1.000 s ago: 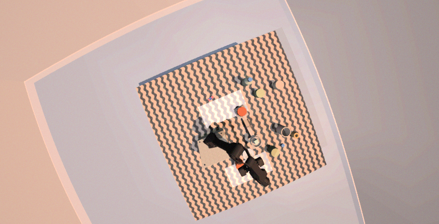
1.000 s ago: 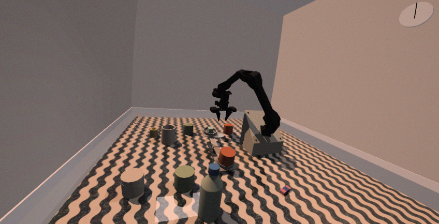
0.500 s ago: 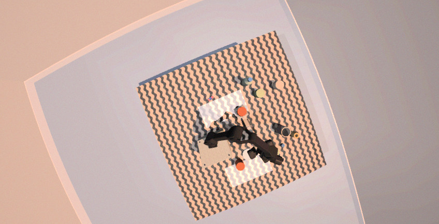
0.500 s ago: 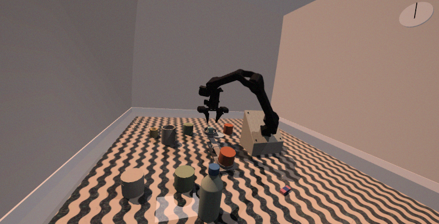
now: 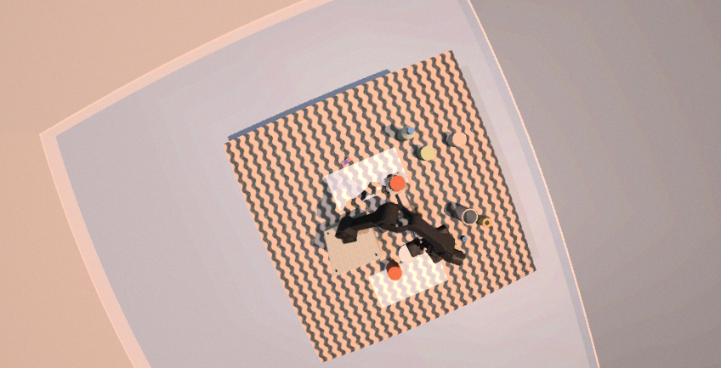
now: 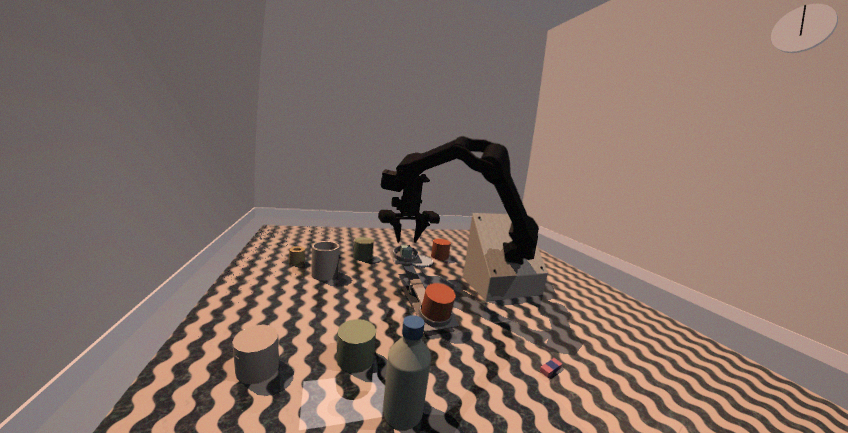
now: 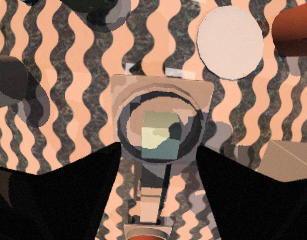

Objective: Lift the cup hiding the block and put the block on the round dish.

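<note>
Now: gripper tip 3 cm above the pale green block. From my gripper tip the other things lie so: grey mug: 25 cm ahead, 7 cm below, 1 cm to the left; then yellow ring: 35 cm ahead, 9 cm below, 6 cm to the right; then round dish: 12 cm to the right, 11 cm below, 7 cm behind.
</note>
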